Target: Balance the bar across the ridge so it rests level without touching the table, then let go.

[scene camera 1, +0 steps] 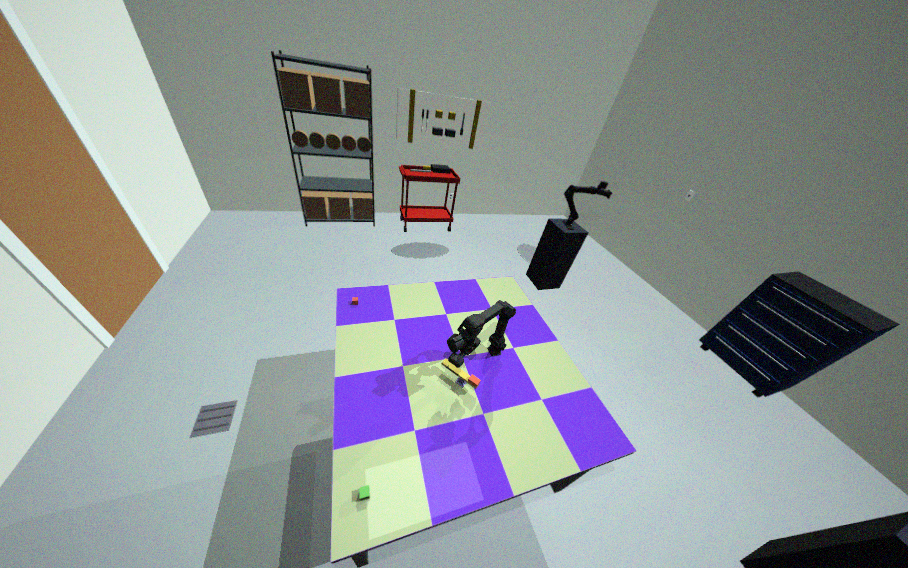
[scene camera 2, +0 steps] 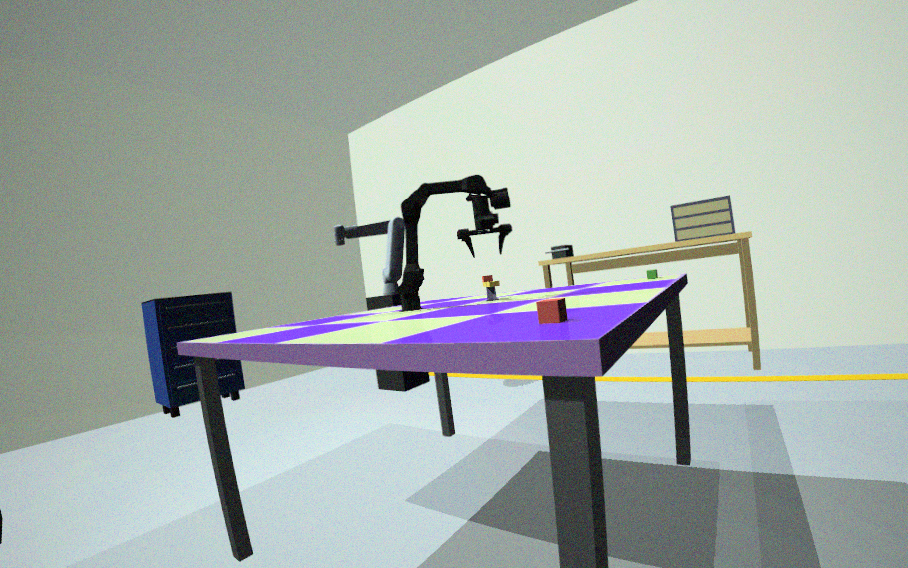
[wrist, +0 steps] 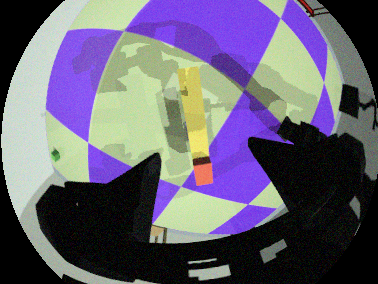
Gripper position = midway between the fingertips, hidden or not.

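Observation:
You'd find my gripper (scene camera 2: pixel 487 256), (wrist: pixel 205 149) open, and it's holding nothing. There's a yellow bar (wrist: pixel 189 79) to be seen as well.

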